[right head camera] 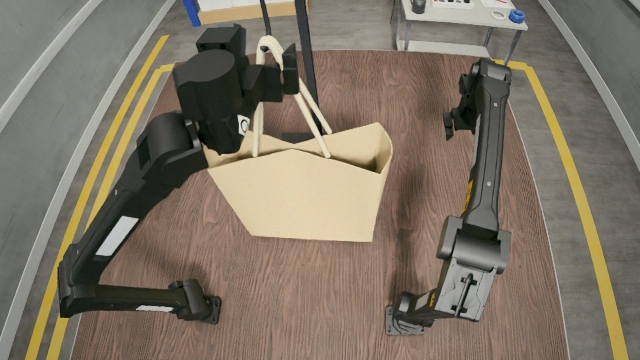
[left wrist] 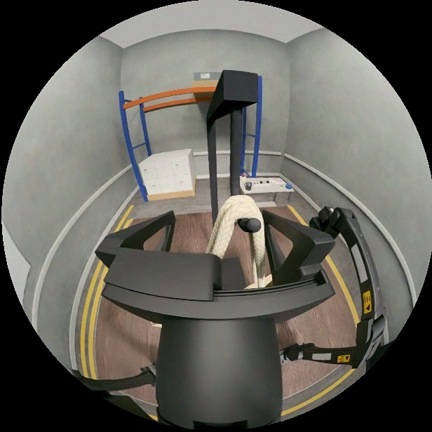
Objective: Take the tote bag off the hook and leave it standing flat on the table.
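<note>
The cream tote bag (right head camera: 300, 195) hangs upright in the right head camera, its top open. Its rope handles (right head camera: 271, 44) (left wrist: 237, 207) loop over the black hook (right head camera: 264, 48) (left wrist: 251, 225). My left gripper (right head camera: 272, 65) (left wrist: 217, 214) is open at the handles; in the left wrist view the handles and hook tip stand between its fingers, nearer the right-hand finger. The left gripper hides part of the handles and the bag's left corner in the right head camera. My right gripper (right head camera: 454, 107) is open, away to the right of the bag.
The hook's black stand (right head camera: 306, 50) (left wrist: 212, 170) rises behind the bag from the brown wooden table (right head camera: 300, 295). A white side table (right head camera: 460, 17) (left wrist: 267, 187) stands beyond the far edge. A blue and orange rack (left wrist: 126, 130) with white boxes (left wrist: 170, 172) stands behind.
</note>
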